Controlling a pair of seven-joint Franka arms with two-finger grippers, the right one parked.
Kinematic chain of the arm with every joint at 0, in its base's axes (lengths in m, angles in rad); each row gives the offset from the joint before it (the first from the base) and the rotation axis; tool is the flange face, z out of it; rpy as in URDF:
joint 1: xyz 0 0 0.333 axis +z
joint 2: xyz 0 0 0 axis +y
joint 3: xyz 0 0 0.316 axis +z
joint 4: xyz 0.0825 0 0 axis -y
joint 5: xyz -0.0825 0 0.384 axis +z
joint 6: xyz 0 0 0 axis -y
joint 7: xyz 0.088 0 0 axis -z
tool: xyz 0 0 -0.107 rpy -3.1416 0 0
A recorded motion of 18 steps. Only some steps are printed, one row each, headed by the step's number.
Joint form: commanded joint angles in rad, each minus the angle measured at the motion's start. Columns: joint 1, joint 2, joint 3, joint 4, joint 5, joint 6, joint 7.
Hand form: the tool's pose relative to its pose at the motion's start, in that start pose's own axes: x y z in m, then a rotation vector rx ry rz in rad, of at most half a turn. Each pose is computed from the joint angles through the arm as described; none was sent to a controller.
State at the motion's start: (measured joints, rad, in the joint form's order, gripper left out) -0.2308 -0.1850 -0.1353 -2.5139 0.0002 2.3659 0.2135
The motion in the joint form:
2: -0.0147 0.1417 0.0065 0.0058 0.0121 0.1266 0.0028
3: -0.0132 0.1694 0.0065 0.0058 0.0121 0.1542 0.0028
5: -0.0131 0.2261 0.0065 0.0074 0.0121 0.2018 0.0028
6: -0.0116 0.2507 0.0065 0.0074 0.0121 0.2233 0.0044
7: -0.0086 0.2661 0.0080 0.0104 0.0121 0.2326 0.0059
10: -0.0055 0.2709 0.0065 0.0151 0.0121 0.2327 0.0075
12: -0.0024 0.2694 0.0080 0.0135 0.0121 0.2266 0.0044
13: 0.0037 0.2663 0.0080 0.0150 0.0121 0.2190 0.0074
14: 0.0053 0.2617 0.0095 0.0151 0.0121 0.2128 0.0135
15: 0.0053 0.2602 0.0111 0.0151 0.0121 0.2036 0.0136
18: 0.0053 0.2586 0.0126 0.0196 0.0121 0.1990 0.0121
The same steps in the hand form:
2: 0.0131 0.0028 0.0507 -0.0137 -0.0049 0.0222
3: 0.0145 0.0023 0.0610 -0.0174 -0.0040 0.0209
5: 0.0164 0.0028 0.0825 -0.0264 -0.0092 0.0210
6: 0.0166 0.0026 0.0920 -0.0303 -0.0113 0.0210
7: 0.0170 0.0006 0.0973 -0.0328 -0.0139 0.0179
10: 0.0183 -0.0004 0.0979 -0.0335 -0.0136 0.0179
12: 0.0167 -0.0022 0.0984 -0.0344 -0.0199 0.0103
13: 0.0161 -0.0051 0.0971 -0.0345 -0.0230 0.0072
14: 0.0155 -0.0066 0.0955 -0.0341 -0.0246 0.0103
15: 0.0145 -0.0072 0.0956 -0.0355 -0.0323 0.0089
18: 0.0157 -0.0083 0.0937 -0.0348 -0.0310 0.0059

